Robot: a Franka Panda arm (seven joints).
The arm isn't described. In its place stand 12 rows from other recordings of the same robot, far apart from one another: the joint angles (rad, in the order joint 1, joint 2, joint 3, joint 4, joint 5, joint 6, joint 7), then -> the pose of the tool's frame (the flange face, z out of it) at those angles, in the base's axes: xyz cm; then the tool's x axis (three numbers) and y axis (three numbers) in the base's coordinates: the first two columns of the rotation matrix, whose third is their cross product.
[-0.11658, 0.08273, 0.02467, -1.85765, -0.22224, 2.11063, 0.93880] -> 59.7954, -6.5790, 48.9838, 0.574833, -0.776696, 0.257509, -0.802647, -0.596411, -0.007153
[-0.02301, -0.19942, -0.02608, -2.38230, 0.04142, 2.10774, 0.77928] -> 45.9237, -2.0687, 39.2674, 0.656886, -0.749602, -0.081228, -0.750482, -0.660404, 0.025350
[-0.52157, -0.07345, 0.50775, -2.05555, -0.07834, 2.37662, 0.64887] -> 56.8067, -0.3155, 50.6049, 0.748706, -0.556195, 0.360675, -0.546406, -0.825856, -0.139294
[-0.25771, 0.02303, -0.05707, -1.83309, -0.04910, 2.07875, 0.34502] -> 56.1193, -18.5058, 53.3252, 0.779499, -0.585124, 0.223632, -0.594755, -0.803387, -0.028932
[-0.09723, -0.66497, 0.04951, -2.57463, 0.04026, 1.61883, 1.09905] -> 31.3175, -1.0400, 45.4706, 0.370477, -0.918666, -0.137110, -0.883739, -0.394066, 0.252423
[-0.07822, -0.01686, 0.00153, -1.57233, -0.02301, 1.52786, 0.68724] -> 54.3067, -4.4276, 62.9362, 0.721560, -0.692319, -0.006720, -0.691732, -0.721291, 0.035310
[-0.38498, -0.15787, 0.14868, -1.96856, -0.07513, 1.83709, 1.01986] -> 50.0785, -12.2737, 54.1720, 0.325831, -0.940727, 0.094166, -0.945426, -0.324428, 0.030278
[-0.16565, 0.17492, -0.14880, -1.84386, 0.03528, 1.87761, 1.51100] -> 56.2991, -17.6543, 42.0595, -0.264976, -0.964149, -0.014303, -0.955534, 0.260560, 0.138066
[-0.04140, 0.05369, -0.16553, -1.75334, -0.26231, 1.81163, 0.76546] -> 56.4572, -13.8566, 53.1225, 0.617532, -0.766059, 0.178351, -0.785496, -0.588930, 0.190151
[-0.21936, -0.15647, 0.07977, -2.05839, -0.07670, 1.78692, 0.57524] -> 49.1968, -7.4208, 49.4846, 0.764362, -0.642751, -0.051203, -0.632480, -0.762846, 0.134295
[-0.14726, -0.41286, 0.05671, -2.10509, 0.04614, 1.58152, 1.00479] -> 41.4843, -2.9222, 57.4552, 0.445358, -0.891860, -0.079005, -0.888791, -0.451033, 0.081364
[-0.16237, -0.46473, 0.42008, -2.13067, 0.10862, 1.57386, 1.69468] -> 38.7293, 14.1573, 56.3659, 0.079541, -0.992679, 0.090895, -0.991015, -0.068911, 0.114634
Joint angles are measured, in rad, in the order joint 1, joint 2, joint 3, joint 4, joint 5, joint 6, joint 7. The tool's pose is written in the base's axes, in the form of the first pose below.
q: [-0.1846, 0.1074, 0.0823, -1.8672, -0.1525, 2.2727, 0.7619]
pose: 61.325, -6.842, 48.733, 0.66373, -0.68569, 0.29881, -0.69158, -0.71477, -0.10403
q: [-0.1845, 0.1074, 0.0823, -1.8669, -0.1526, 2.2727, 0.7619]
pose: 61.330, -6.836, 48.748, 0.66374, -0.68556, 0.29909, -0.69145, -0.71488, -0.10415
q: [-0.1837, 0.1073, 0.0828, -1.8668, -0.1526, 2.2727, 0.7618]
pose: 61.339, -6.757, 48.760, 0.66464, -0.68464, 0.29922, -0.69043, -0.71584, -0.10428
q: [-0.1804, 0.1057, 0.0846, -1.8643, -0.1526, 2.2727, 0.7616]
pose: 61.384, -6.448, 48.985, 0.66700, -0.68101, 0.30220, -0.68623, -0.71950, -0.10679
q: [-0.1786, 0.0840, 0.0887, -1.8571, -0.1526, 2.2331, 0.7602]
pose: 60.868, -6.094, 50.225, 0.67153, -0.67880, 0.29711, -0.68597, -0.72112, -0.09708
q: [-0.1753, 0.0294, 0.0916, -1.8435, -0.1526, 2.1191, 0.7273]
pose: 59.176, -5.713, 52.918, 0.70042, -0.65958, 0.27270, -0.67383, -0.73706, -0.05199
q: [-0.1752, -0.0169, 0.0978, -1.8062, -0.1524, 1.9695, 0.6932]
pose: 57.338, -5.392, 55.885, 0.72941, -0.64422, 0.23009, -0.66262, -0.74894, 0.00364
